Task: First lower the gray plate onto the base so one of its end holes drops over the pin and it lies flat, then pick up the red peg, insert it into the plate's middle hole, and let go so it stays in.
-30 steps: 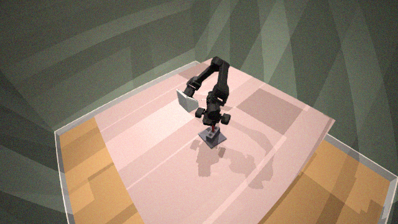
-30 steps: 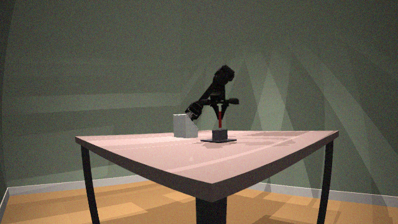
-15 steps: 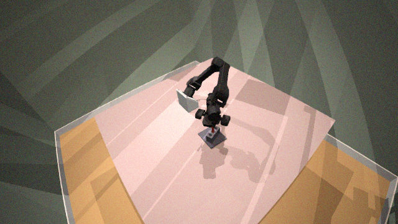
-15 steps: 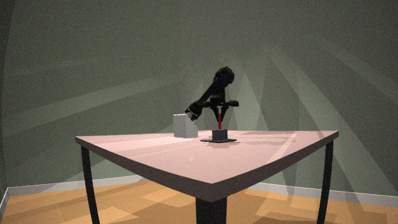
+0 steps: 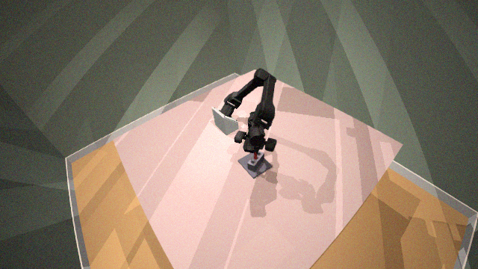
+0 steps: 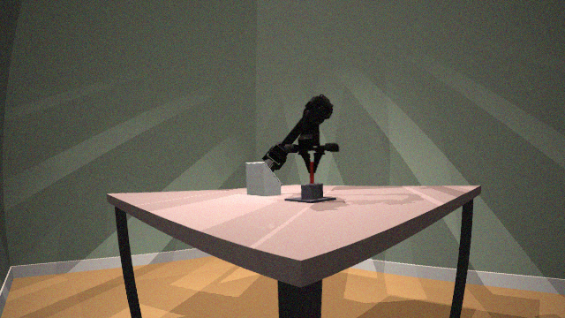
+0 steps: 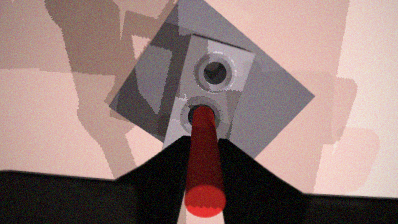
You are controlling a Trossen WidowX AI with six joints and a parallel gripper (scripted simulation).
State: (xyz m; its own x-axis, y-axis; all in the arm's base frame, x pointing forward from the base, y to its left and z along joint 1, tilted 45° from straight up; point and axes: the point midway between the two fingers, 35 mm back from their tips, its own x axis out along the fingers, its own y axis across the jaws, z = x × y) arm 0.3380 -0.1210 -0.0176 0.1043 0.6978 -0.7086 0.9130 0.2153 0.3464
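Right now the red peg is right at my gripper tip. Round my gripper tip: gray plate (5 cm below); then dark base (1 cm behind, 2 cm to the left, 9 cm below).
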